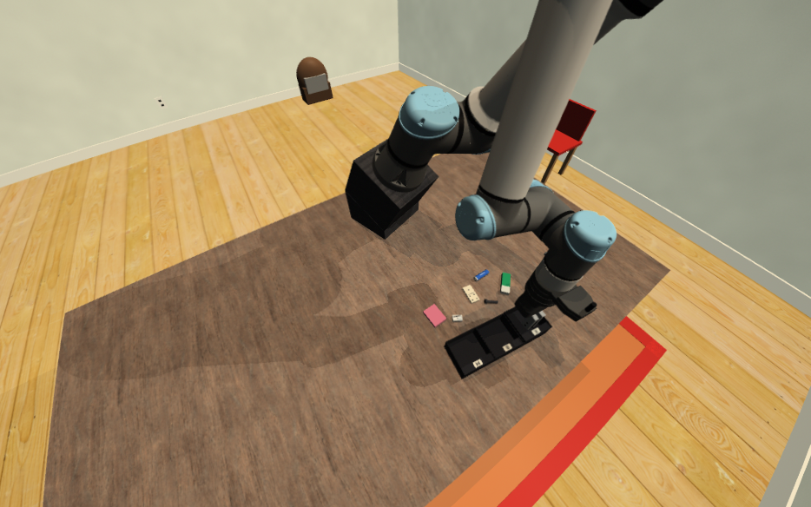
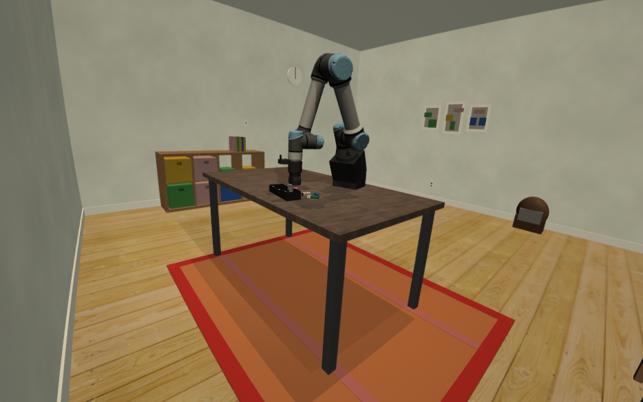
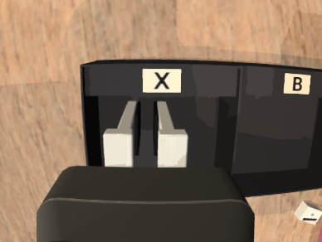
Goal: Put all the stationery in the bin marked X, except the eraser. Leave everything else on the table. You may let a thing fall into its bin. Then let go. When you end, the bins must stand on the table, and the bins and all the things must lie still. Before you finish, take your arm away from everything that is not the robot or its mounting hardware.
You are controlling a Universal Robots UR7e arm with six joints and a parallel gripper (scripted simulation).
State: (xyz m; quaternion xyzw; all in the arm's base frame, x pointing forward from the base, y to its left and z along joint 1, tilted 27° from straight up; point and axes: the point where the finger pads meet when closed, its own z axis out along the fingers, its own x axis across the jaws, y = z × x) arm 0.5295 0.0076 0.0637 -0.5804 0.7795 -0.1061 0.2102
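Right now the pencil sharpener is 13 cm behind my hand, 12 cm to the right of it and 3 cm below it. Also, from my hand: white eraser (11 cm behind, 6 cm to the left, 3 cm below); then black bolt (11 cm behind, 3 cm below, 2 cm to the right); then black three-part bin (9 cm to the right, 3 cm behind, 1 cm below).
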